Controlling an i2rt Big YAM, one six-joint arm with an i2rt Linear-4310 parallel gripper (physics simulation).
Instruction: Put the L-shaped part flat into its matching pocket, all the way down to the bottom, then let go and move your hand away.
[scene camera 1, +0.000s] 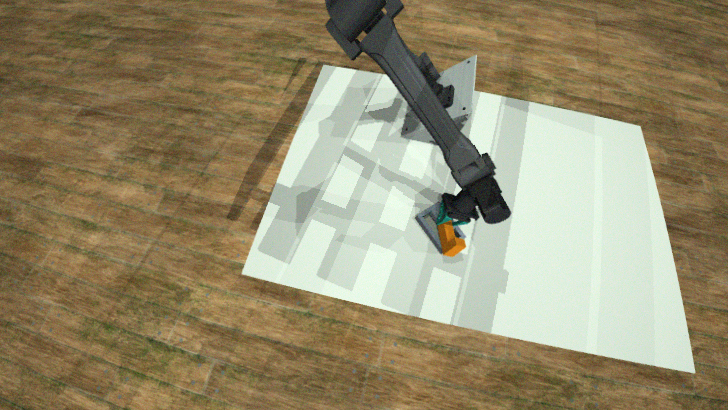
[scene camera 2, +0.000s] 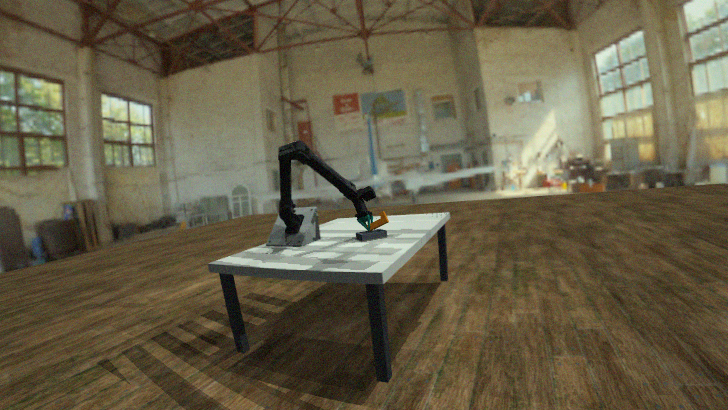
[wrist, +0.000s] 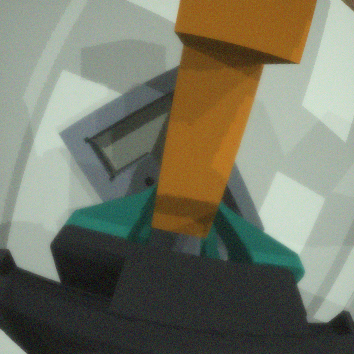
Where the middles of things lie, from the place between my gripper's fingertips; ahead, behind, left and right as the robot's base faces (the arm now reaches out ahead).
Right now my hand is 5 cm below the orange L-shaped part (wrist: 222, 57), 4 cm short of it and 1 cm to the right of it. Round my hand: grey pocket block (scene camera 1: 427, 219) 2 cm below.
